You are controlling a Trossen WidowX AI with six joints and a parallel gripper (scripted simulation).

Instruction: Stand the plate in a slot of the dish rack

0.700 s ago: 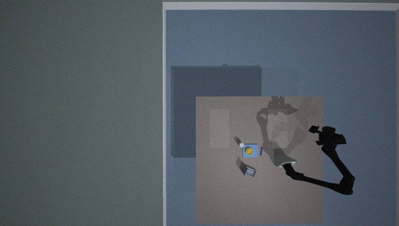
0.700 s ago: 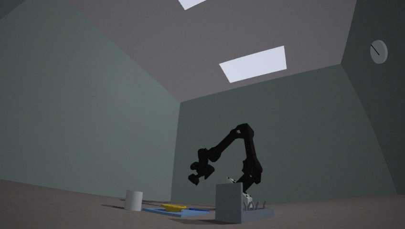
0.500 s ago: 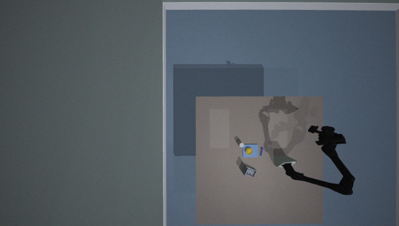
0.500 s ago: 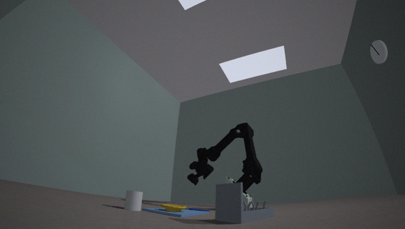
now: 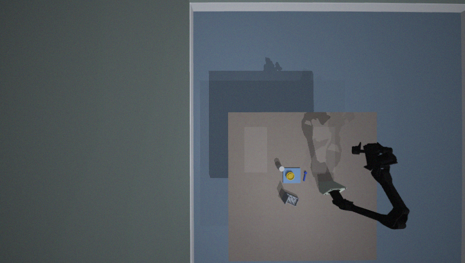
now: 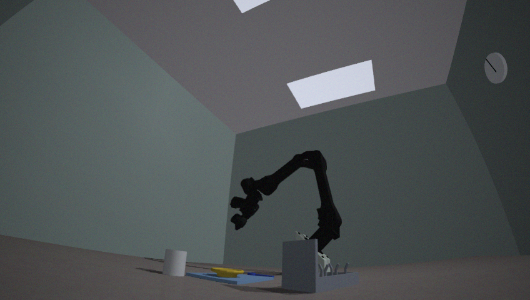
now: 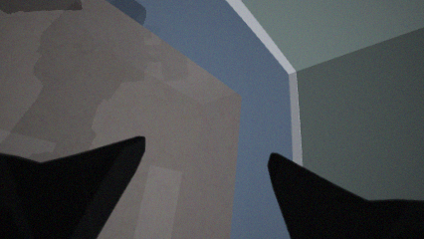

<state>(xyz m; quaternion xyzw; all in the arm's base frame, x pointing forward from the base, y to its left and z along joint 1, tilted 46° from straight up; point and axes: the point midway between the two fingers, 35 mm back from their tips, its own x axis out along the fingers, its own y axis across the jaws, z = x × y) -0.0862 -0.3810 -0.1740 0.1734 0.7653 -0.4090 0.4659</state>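
My gripper tip is now 450 mm short of the yellow plate, 340 mm to the right of it and 190 mm above it. Round my gripper tip: blue mat (430 mm ahead, 340 mm to the left, 200 mm below); then white cup (540 mm ahead, 280 mm to the left, 180 mm below); then grey dish rack (430 mm ahead, 550 mm to the left, 180 mm below).
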